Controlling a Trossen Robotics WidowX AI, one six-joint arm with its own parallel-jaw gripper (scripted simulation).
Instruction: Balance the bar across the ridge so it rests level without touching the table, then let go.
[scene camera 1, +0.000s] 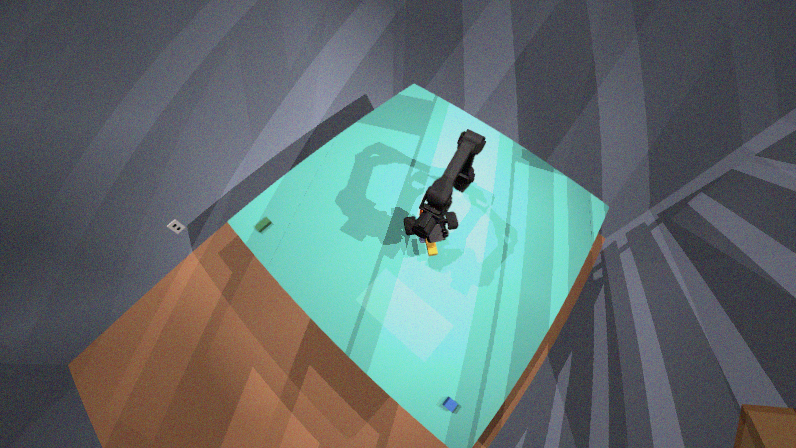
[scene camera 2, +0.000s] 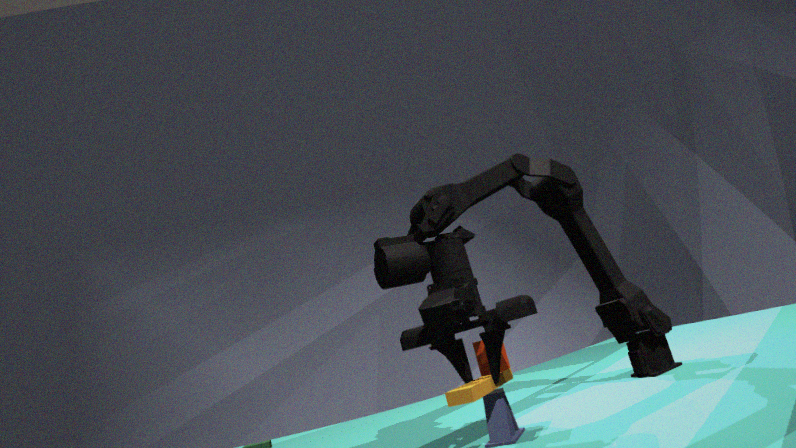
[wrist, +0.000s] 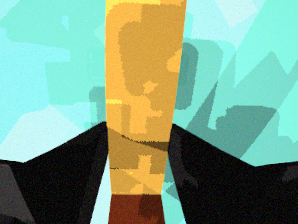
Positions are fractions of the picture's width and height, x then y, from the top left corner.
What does the gripper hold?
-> A bar.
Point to a bar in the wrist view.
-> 0.48, 0.23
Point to the gripper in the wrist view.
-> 0.46, 0.58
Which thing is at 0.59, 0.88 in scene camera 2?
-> A bar.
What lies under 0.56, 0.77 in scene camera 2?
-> The gripper.
